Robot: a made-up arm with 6 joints.
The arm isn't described. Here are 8 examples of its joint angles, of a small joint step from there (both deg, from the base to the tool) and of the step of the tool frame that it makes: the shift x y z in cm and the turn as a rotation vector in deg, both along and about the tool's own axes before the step.
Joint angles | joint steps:
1: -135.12 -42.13 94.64 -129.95 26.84 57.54 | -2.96 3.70 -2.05 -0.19 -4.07 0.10
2: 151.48 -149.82 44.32 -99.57 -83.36 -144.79 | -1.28 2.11 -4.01 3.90 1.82 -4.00
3: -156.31 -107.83 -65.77 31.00 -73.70 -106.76 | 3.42 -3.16 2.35 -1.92 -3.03 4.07
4: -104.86 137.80 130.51 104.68 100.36 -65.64 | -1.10 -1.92 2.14 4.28 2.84 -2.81
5: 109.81 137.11 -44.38 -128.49 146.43 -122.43 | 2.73 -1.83 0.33 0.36 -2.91 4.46
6: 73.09 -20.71 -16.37 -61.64 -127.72 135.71 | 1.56 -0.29 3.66 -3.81 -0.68 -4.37
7: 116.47 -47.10 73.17 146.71 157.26 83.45 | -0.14 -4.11 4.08 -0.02 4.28 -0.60
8: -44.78 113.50 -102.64 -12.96 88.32 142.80 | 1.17 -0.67 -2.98 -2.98 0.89 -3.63
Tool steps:
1: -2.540 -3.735 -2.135 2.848 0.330 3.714
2: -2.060 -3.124 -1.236 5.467 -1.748 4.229
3: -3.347 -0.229 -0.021 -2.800 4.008 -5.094
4: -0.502 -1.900 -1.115 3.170 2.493 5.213
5: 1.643 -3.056 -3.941 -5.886 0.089 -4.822
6: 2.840 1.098 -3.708 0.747 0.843 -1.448
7: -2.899 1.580 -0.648 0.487 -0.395 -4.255
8: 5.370 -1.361 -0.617 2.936 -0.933 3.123
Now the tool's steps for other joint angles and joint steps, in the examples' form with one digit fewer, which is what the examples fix.
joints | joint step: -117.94 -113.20 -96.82 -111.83 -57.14 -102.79 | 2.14 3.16 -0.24 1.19 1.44 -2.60
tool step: 0.16 3.99 3.51 1.02 1.68 -1.01
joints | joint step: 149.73 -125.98 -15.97 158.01 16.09 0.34 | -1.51 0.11 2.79 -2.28 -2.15 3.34
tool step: 0.90 4.32 4.07 -2.79 4.52 -2.09
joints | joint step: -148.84 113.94 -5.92 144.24 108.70 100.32 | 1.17 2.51 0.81 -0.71 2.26 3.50
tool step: 3.66 0.70 6.14 -6.55 0.12 -0.21
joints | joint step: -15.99 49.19 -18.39 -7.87 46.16 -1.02 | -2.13 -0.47 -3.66 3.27 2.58 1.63
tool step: 4.05 3.46 4.48 -3.66 1.41 0.03
